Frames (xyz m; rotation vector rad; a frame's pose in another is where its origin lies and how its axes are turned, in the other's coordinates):
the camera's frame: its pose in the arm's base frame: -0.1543 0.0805 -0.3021 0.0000 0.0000 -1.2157
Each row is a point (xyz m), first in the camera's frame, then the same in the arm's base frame.
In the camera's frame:
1: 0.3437 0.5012 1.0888
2: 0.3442 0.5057 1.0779
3: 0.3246 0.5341 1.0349
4: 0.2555 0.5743 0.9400
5: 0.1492 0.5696 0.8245
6: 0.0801 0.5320 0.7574
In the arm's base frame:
1: 0.4351 -0.0675 0.7867
2: 0.4395 -0.0664 0.7758
3: 0.4593 -0.0382 0.7328
4: 0.4730 0.0406 0.6379
5: 0.4316 0.1386 0.5224
6: 0.3724 0.1904 0.4553

